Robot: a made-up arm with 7 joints. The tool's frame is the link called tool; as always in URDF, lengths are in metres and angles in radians. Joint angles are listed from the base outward. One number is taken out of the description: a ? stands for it. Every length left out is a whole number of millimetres.
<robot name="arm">
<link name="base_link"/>
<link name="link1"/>
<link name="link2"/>
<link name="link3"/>
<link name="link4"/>
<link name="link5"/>
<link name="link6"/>
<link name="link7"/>
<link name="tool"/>
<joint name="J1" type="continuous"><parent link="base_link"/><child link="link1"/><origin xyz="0.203 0.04 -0.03" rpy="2.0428 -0.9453 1.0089"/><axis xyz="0 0 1"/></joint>
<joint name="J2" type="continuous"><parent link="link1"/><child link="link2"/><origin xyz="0.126 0.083 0" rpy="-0.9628 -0.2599 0.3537"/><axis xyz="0 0 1"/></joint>
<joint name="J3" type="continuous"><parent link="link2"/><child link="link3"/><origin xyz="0.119 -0.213 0" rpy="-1.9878 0.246 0.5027"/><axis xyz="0 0 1"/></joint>
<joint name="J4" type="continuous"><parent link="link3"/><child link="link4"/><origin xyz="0.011 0.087 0" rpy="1.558 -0.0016 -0.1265"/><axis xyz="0 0 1"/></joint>
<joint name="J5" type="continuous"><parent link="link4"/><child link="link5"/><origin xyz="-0.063 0.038 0" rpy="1.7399 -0.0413 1.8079"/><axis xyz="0 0 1"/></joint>
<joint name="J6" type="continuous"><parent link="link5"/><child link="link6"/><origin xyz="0.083 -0.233 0" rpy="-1.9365 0.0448 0.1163"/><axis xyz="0 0 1"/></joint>
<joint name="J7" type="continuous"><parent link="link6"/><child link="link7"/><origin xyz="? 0.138 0" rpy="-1.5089 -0.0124 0.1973"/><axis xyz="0 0 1"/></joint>
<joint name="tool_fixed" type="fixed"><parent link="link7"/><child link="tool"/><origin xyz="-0.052 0.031 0" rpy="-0.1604 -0.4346 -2.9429"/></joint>
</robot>
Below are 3 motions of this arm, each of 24 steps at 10 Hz.
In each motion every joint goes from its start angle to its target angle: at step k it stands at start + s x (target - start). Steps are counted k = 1, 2, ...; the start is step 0. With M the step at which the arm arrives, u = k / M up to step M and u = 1 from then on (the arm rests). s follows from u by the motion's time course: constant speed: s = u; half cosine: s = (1 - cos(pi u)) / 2; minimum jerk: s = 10 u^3 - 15 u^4 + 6 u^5.
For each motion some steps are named. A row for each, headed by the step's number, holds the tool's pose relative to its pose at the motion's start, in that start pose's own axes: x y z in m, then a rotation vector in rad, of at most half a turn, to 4 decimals.
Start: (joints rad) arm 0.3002 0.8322 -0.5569 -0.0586 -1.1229 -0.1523 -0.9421
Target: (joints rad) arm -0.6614 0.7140 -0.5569 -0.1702 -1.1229 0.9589 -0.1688
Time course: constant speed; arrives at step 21
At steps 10, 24:
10: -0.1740 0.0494 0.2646 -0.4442 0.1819 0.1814
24: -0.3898 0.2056 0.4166 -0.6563 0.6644 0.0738

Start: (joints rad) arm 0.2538 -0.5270 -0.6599 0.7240 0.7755 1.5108 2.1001
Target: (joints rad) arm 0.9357 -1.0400 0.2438 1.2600 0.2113 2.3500 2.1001
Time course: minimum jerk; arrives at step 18
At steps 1, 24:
1: 0.0001 -0.0001 -0.0001 0.0009 -0.0005 -0.0011
24: -0.1342 -0.0662 -0.0848 0.6964 -0.7446 -0.4651

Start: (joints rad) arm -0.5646 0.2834 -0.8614 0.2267 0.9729 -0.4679 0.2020
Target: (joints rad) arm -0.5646 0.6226 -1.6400 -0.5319 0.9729 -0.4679 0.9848
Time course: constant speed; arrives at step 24
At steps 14, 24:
14: -0.1326 -0.0259 -0.1881 0.5901 0.0257 -0.0974
24: -0.2609 0.0382 -0.2283 0.8306 -0.0801 -0.3207

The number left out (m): 0.031
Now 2 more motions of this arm.
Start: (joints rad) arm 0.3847 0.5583 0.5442 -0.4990 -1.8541 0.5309 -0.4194
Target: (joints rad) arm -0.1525 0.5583 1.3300 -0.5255 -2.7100 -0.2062 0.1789
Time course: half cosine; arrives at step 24
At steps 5, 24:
5: 0.0184 0.0080 0.0062 0.0335 0.0467 0.1168
24: 0.1216 0.1618 -0.1797 1.1027 0.2729 0.9277

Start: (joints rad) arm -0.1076 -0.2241 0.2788 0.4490 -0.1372 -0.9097 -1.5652
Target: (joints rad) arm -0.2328 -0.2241 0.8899 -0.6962 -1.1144 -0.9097 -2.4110
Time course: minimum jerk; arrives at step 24
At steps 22, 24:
22: -0.0828 0.0604 0.1660 0.6680 -0.3488 0.1199
24: -0.0843 0.0608 0.1675 0.6701 -0.3523 0.1225

